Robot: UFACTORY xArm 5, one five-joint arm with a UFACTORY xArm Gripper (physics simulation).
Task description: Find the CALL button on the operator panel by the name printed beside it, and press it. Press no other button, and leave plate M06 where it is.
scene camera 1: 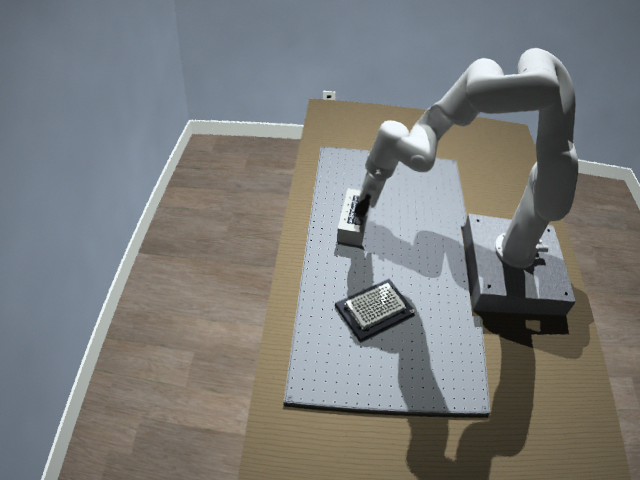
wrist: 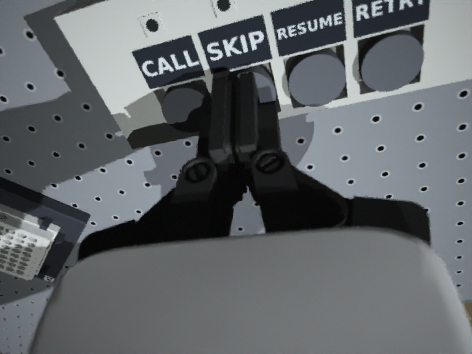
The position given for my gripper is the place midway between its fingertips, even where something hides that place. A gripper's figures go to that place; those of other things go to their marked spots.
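My gripper [scene camera 1: 359, 212] is 1.36 m from the lens, and for a plate M06 [scene camera 1: 377, 305] I read a distance of 1.21 m from the lens.
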